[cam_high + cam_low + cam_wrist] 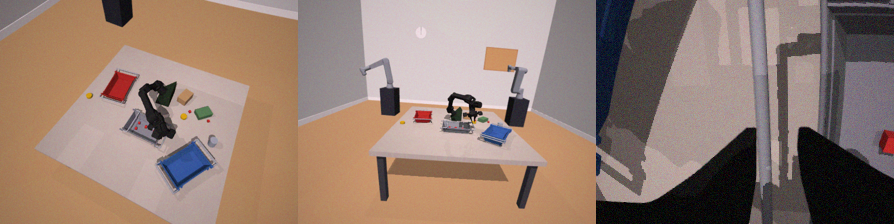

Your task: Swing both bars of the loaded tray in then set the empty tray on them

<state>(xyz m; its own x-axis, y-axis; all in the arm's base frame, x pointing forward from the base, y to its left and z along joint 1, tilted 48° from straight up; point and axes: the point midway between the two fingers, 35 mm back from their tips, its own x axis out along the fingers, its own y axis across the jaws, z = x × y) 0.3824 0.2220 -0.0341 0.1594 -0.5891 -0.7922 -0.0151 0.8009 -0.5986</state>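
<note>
Now: gripper tip 560 mm to the left of the red tray, 280 mm past it and 70 mm above it. From my gripper tip the other things lie so: grey cylinder: 330 mm to the left, 170 mm behind, 80 mm below; green block: 390 mm behind, 180 mm to the left, 90 mm below; tan box: 460 mm behind, 80 mm below, 10 mm to the right.
</note>
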